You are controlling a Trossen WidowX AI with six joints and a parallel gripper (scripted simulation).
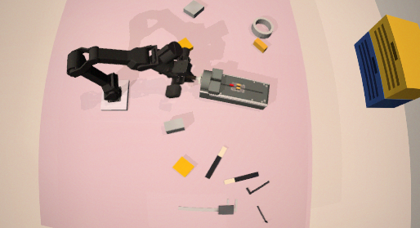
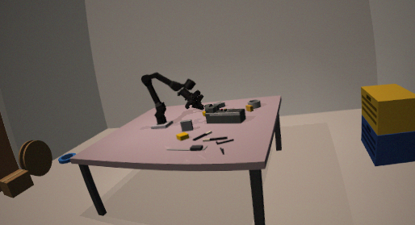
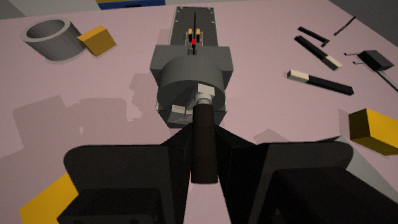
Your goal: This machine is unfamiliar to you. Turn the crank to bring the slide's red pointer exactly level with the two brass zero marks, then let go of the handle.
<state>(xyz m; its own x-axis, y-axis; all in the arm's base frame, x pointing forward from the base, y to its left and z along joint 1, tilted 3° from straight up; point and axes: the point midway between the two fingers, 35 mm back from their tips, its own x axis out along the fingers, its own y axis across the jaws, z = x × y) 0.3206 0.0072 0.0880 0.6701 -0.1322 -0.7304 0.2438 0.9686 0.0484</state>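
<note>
Now: the red pointer 14 cm ahead of my gripper tip, 3 cm to the right of it and 1 cm below it. Also, from my gripper tip: orange block (30 cm ahead, 18 cm to the left, 7 cm below); dark crank handle (2 cm behind, 2 cm above).
</note>
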